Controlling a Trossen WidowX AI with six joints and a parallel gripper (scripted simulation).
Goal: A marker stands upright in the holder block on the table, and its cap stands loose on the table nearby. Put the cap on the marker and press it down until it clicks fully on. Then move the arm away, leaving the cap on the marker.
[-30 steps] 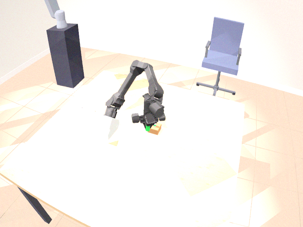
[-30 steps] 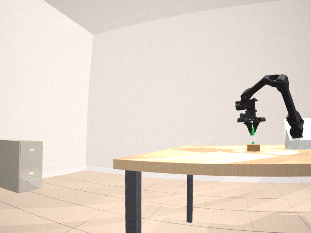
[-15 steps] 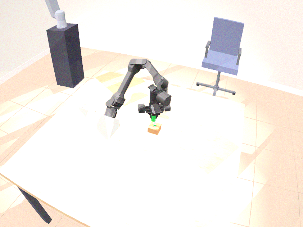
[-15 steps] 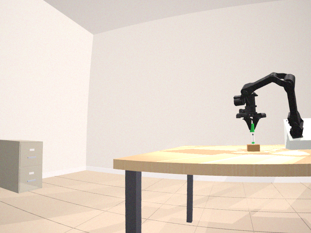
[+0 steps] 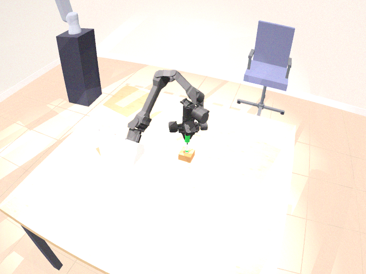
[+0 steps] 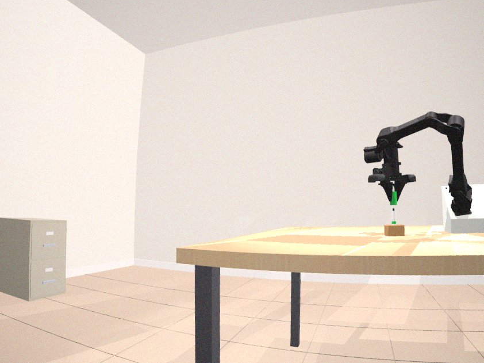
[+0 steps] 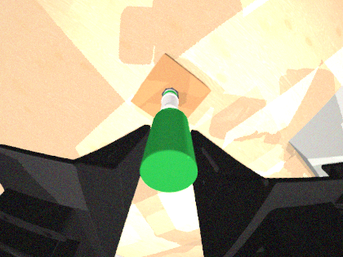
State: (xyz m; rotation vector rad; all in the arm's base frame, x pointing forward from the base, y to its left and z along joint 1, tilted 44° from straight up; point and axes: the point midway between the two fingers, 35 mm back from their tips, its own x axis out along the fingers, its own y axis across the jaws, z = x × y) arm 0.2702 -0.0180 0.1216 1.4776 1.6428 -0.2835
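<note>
The wooden holder block lies 110 mm below my gripper tip. Also, from my gripper tip: green cap (10 mm above).
</note>
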